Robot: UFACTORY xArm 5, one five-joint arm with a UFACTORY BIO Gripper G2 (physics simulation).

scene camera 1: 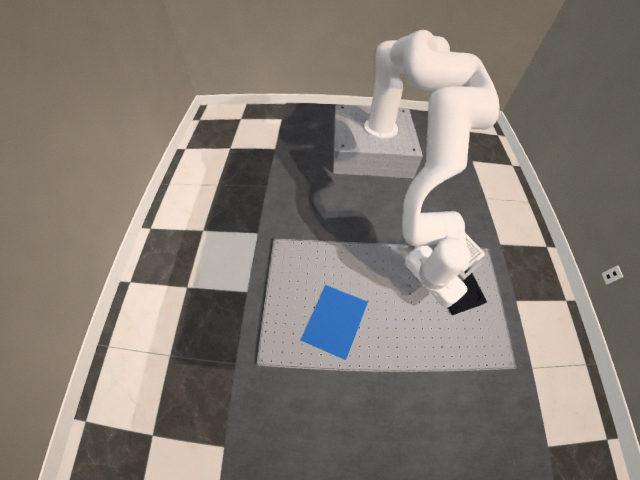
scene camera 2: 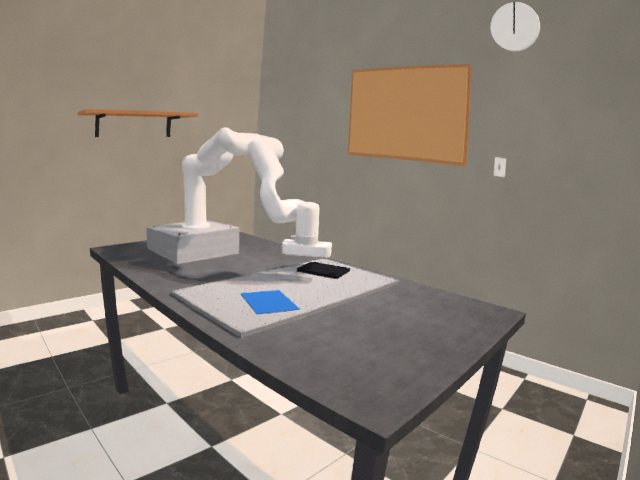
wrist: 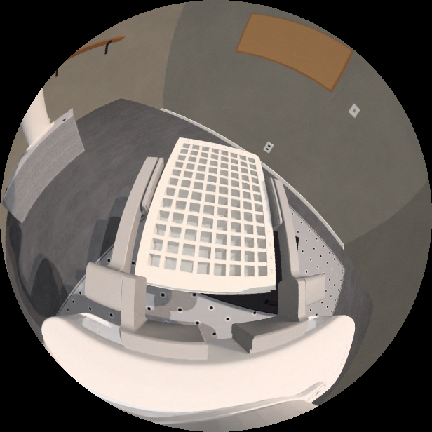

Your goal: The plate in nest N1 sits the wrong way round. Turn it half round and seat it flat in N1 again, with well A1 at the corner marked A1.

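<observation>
The white plate (scene camera 1: 474,254) (wrist: 214,210), with its grid of square wells, is held between the two fingers of my gripper (wrist: 214,194). The gripper is shut on its long sides. The plate is in the air above the board, turned at an angle. The black nest (scene camera 1: 474,298) (scene camera 2: 323,269) (wrist: 245,301) lies on the board, partly below and beside the plate; the gripper housing hides part of it in scene camera 1. The plate does not show in scene camera 2. Which nest is N1, the A1 corner mark and well A1 cannot be read.
A blue flat rectangle (scene camera 1: 334,321) (scene camera 2: 269,301) lies on the perforated grey board (scene camera 1: 413,341) (scene camera 2: 351,289). The arm's grey base block (scene camera 1: 377,164) (scene camera 2: 206,245) (wrist: 47,170) stands at the back of the dark table (scene camera 1: 382,413) (scene camera 2: 413,346).
</observation>
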